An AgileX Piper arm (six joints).
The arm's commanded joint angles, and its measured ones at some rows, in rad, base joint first. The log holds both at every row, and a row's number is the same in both.
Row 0, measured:
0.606 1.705 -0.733 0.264 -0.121 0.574
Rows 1 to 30, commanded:
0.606 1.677 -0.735 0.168 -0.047 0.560
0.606 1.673 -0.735 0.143 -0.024 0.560
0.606 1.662 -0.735 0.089 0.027 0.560
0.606 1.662 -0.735 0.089 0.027 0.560
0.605 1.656 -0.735 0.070 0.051 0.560
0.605 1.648 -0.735 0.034 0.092 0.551
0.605 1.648 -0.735 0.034 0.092 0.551
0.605 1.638 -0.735 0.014 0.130 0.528
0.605 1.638 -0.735 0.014 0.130 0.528
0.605 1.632 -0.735 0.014 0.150 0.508
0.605 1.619 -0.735 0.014 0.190 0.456
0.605 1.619 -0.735 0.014 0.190 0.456
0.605 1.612 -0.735 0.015 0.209 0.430
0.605 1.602 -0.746 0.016 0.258 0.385
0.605 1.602 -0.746 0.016 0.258 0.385
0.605 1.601 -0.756 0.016 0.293 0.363
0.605 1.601 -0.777 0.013 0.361 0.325
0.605 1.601 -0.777 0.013 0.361 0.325
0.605 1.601 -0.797 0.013 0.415 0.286
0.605 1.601 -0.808 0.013 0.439 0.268
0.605 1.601 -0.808 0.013 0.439 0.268
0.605 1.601 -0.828 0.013 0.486 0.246
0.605 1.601 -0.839 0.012 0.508 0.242
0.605 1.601 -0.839 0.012 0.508 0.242
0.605 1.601 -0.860 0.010 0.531 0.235
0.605 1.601 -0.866 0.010 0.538 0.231
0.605 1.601 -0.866 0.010 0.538 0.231
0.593 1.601 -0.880 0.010 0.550 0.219
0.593 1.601 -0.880 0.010 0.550 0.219
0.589 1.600 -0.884 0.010 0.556 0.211
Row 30, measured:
0.604 1.610 -0.865 0.020 0.525 0.244
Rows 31 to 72, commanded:
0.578 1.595 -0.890 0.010 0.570 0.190
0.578 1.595 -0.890 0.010 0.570 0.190
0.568 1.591 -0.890 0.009 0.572 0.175
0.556 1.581 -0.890 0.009 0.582 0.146
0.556 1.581 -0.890 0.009 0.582 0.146
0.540 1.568 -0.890 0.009 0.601 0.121
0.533 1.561 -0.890 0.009 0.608 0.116
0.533 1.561 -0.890 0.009 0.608 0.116
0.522 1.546 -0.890 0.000 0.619 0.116
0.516 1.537 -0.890 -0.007 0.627 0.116
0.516 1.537 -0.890 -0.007 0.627 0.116
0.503 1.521 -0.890 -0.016 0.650 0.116
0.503 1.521 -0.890 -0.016 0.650 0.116
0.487 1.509 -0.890 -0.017 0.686 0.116
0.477 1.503 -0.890 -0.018 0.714 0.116
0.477 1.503 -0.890 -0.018 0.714 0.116
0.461 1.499 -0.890 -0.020 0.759 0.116
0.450 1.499 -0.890 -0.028 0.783 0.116
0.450 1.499 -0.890 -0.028 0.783 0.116
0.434 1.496 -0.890 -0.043 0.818 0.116
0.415 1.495 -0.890 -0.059 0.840 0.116
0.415 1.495 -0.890 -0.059 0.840 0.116
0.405 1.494 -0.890 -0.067 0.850 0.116
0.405 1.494 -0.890 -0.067 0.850 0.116
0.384 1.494 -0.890 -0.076 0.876 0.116
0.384 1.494 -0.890 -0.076 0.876 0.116
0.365 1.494 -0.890 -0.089 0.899 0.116
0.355 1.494 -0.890 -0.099 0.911 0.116
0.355 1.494 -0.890 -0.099 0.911 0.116
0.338 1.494 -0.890 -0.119 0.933 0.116
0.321 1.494 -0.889 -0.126 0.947 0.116
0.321 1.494 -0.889 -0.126 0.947 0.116
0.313 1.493 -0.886 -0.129 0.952 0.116
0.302 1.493 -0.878 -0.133 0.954 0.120
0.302 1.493 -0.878 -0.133 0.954 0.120
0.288 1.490 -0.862 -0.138 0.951 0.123
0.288 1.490 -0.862 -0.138 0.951 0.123
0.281 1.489 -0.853 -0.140 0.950 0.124
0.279 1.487 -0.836 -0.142 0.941 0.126
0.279 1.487 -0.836 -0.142 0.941 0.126
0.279 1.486 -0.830 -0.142 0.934 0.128
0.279 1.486 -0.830 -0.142 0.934 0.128
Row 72, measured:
0.287 1.496 -0.854 -0.137 0.939 0.130
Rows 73 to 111, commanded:
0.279 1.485 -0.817 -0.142 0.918 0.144
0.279 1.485 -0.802 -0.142 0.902 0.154
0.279 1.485 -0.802 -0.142 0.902 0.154
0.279 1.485 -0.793 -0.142 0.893 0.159
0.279 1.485 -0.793 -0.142 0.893 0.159
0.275 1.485 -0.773 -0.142 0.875 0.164
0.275 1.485 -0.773 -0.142 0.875 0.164
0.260 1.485 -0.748 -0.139 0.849 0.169
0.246 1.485 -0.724 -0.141 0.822 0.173
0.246 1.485 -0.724 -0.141 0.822 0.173
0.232 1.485 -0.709 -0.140 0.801 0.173
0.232 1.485 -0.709 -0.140 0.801 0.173
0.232 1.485 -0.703 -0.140 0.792 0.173
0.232 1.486 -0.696 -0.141 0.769 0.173
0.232 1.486 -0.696 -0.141 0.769 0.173
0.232 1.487 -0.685 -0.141 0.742 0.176
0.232 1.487 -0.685 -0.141 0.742 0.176
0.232 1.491 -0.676 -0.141 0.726 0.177
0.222 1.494 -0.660 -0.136 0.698 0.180
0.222 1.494 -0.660 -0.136 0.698 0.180
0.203 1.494 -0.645 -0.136 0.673 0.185
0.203 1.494 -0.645 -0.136 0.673 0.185
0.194 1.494 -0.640 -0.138 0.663 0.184
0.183 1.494 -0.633 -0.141 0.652 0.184
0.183 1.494 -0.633 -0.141 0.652 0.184
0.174 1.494 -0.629 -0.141 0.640 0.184
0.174 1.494 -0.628 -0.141 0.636 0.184
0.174 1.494 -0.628 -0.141 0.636 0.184
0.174 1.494 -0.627 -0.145 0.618 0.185
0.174 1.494 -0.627 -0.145 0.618 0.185
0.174 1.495 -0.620 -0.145 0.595 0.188
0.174 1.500 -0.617 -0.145 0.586 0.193
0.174 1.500 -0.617 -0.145 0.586 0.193
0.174 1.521 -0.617 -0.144 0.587 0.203
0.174 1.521 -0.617 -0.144 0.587 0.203
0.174 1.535 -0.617 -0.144 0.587 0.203
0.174 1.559 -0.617 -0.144 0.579 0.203
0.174 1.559 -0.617 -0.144 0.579 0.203
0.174 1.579 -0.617 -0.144 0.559 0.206
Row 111, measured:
0.177 1.552 -0.624 -0.138 0.584 0.192
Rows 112 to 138, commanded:
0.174 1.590 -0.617 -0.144 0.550 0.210
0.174 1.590 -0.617 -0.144 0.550 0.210
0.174 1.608 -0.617 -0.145 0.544 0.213
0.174 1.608 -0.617 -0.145 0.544 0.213
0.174 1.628 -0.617 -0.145 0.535 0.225
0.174 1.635 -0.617 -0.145 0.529 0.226
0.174 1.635 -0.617 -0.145 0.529 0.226
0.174 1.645 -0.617 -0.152 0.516 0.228
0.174 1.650 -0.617 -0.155 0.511 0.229
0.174 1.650 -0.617 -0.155 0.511 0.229
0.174 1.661 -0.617 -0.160 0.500 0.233
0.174 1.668 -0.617 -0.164 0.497 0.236
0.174 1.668 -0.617 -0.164 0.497 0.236
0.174 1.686 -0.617 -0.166 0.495 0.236
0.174 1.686 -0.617 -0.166 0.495 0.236
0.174 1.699 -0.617 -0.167 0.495 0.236
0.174 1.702 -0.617 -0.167 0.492 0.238
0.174 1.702 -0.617 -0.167 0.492 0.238
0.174 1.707 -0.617 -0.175 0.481 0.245
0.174 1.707 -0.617 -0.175 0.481 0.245
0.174 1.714 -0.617 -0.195 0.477 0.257
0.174 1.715 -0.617 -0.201 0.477 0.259
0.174 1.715 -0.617 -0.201 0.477 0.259
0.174 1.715 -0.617 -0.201 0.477 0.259
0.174 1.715 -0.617 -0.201 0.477 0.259
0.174 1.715 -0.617 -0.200 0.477 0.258
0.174 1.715 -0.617 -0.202 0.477 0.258
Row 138, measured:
0.176 1.708 -0.622 -0.191 0.481 0.251
